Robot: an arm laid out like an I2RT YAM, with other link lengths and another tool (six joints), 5 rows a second.
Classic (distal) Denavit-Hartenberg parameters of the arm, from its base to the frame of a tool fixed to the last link. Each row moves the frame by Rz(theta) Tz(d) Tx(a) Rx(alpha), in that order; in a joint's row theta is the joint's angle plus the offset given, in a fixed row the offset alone. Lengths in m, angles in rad.
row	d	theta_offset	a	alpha
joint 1	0.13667	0	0.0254	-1.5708
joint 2	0	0	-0.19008	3.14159
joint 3	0	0.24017	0.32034	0
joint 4	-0.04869	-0.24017	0.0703	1.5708
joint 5	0.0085	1.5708	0	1.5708
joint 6	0.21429	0.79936	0.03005	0.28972
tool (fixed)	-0.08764	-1.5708	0	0
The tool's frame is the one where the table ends.
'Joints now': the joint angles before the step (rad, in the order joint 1, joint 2, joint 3, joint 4, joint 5, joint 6). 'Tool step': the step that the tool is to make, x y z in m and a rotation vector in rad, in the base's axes. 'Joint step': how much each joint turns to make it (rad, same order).
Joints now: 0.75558, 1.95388, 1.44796, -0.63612, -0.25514, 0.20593
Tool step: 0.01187, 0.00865, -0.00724, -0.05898, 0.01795, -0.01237
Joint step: 0.00518, 0.13556, 0.15757, -0.07458, 0.03492, 0.00432
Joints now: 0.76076, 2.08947, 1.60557, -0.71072, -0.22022, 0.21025
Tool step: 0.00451, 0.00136, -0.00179, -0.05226, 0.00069, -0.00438
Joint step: 0.00623, 0.06309, 0.08410, -0.05830, 0.03862, -0.00316
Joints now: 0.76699, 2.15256, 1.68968, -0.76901, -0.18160, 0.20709
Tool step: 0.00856, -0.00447, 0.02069, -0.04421, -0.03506, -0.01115
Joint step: -0.00345, -0.00215, 0.06774, -0.07698, 0.05558, -0.01135
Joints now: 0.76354, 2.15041, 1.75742, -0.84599, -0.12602, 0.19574
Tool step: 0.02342, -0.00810, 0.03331, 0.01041, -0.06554, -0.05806
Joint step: -0.03544, -0.03417, 0.05717, -0.03526, 0.04243, 0.00826
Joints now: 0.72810, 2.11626, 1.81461, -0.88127, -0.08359, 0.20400
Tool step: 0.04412, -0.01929, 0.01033, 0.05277, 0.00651, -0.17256
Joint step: -0.09852, 0.04729, 0.08852, -0.00545, -0.01222, 0.08620
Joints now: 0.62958, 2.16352, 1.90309, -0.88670, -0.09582, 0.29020
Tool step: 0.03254, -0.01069, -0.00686, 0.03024, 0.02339, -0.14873
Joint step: -0.06124, 0.09404, 0.10293, -0.00206, 0.00153, 0.09587
